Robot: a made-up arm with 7 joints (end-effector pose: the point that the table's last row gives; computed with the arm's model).
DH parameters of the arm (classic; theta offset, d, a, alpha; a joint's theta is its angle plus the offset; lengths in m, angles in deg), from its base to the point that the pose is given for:
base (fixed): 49.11 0 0.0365 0
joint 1: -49.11 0.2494 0.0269 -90
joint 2: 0 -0.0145 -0.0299 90
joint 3: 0 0.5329 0.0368 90
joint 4: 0 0.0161 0.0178 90
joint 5: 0 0.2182 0.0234 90
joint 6: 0 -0.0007 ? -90
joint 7: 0 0.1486 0.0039 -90
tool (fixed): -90 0.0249 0 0
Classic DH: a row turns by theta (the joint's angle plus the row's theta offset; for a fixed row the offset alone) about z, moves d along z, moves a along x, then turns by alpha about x.
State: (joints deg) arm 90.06 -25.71 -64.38 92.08 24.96 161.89 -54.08
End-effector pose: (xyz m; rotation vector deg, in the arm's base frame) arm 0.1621 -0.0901 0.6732 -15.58 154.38 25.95
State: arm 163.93 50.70 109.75 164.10 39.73 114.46 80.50
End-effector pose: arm -0.4714 0.0318 0.8106 -154.03 46.45 -24.72
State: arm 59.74 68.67 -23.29 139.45 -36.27 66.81 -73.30
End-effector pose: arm 0.6159 0.6583 0.3248 -65.05 46.22 -0.36
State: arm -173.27 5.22 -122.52 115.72 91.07 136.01 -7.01
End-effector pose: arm -0.0575 0.2611 0.8514 -31.27 154.03 39.47
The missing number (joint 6, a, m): 0.0753
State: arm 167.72 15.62 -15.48 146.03 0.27 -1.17 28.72
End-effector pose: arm -0.3154 0.1974 1.0864 -56.62 -116.68 -90.64
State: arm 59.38 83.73 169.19 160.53 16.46 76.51 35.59
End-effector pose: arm 0.3973 0.7297 0.5868 18.02 -91.80 -1.57
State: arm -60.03 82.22 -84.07 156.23 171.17 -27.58 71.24
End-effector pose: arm 0.1670 -0.8109 0.3811 -71.20 98.36 -77.05
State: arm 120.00 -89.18 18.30 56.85 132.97 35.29 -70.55
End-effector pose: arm 0.1000 -0.2571 0.5835 -28.88 -92.97 -96.51
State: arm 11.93 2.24 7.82 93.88 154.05 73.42 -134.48
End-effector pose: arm 0.4004 0.1518 0.9019 97.36 1.19 99.30
